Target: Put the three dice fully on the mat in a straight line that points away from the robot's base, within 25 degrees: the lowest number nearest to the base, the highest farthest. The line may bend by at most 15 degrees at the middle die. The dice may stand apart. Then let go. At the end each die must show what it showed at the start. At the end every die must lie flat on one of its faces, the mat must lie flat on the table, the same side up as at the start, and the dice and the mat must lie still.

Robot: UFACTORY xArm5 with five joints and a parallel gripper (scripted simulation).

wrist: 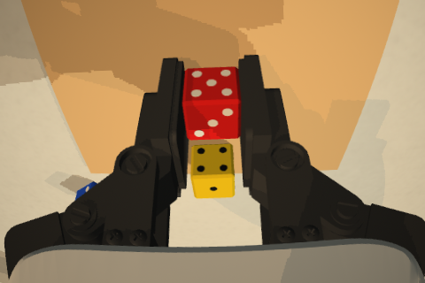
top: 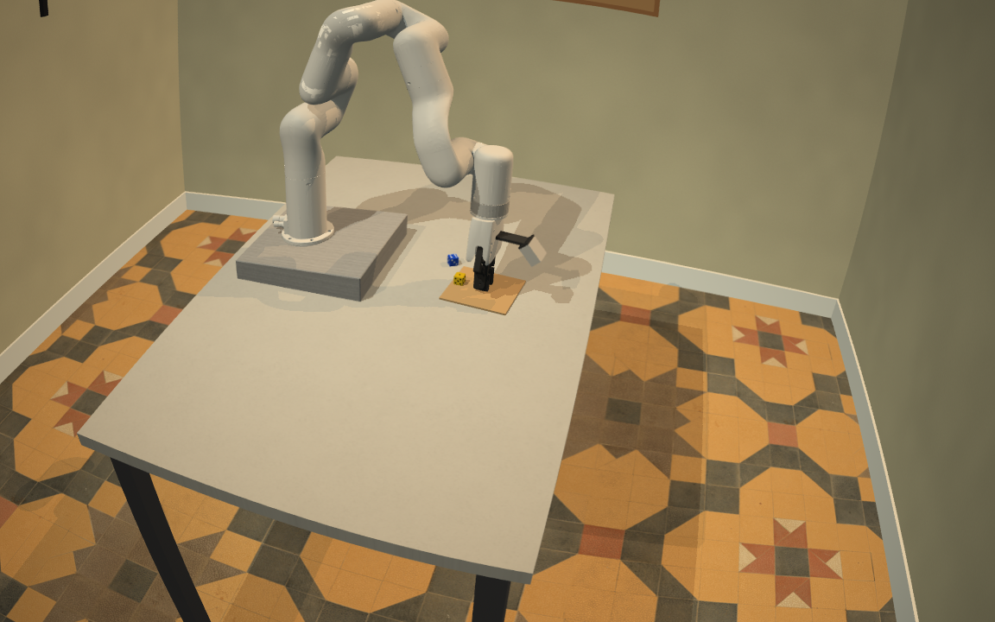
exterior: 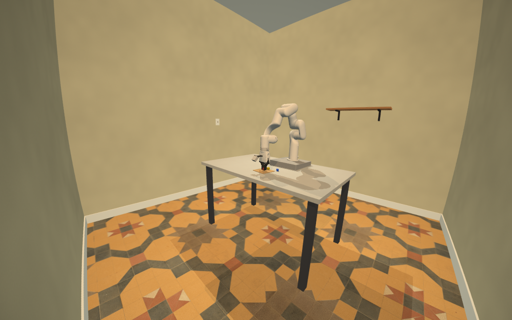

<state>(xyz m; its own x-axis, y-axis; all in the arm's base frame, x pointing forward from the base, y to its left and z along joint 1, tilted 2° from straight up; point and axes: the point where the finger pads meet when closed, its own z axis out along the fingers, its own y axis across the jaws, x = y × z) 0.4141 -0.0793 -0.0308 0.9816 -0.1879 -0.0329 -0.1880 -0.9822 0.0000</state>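
My hand is 1 cm above the red die. Also, from my hand: blue die (8 cm behind, 9 cm to the left, 2 cm below); then yellow die (5 cm behind, 1 cm to the left, 2 cm below); then mat (3 cm below).
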